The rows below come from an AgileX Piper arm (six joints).
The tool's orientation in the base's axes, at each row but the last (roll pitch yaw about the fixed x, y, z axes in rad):
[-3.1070 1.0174 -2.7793]
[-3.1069 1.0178 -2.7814]
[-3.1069 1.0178 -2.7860]
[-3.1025 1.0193 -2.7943]
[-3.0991 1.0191 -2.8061]
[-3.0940 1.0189 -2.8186]
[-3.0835 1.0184 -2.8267]
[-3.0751 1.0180 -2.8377]
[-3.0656 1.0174 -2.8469]
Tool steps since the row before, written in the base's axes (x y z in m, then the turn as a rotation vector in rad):
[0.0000 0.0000 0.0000 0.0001 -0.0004 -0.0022]
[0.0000 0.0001 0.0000 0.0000 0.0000 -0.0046]
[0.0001 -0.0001 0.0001 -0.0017 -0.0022 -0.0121]
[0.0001 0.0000 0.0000 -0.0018 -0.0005 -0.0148]
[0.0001 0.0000 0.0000 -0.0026 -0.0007 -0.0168]
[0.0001 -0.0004 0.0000 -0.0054 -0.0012 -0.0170]
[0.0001 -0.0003 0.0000 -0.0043 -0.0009 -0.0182]
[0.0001 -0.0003 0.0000 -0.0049 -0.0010 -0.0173]
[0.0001 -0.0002 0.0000 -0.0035 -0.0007 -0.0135]
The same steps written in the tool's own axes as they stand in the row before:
[0.0000 0.0000 0.0000 0.0019 -0.0004 0.0011]
[0.0000 0.0001 0.0000 0.0039 0.0001 0.0024]
[-0.0001 -0.0001 0.0000 0.0115 -0.0013 0.0044]
[0.0000 0.0000 0.0001 0.0136 0.0004 0.0062]
[0.0000 0.0000 0.0001 0.0157 0.0005 0.0065]
[0.0000 -0.0004 0.0000 0.0174 0.0008 0.0042]
[0.0000 -0.0003 0.0000 0.0178 0.0008 0.0058]
[0.0000 -0.0003 0.0000 0.0173 0.0008 0.0048]
[0.0000 -0.0002 0.0000 0.0134 0.0007 0.0040]

